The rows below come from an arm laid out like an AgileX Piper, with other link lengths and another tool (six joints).
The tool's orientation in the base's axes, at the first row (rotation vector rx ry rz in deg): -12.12, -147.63, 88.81
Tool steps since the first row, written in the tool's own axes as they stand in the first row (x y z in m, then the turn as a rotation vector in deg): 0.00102, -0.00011, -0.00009, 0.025, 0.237, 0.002; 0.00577, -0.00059, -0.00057, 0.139, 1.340, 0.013; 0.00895, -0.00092, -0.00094, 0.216, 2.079, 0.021; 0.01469, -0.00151, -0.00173, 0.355, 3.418, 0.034
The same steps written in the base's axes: -0.00099, 0.00022, 0.00018, -0.012, 0.113, -0.210; -0.00560, 0.00129, 0.00100, -0.066, 0.635, -1.186; -0.00867, 0.00204, 0.00158, -0.103, 0.985, -1.841; -0.01420, 0.00351, 0.00268, -0.169, 1.620, -3.026
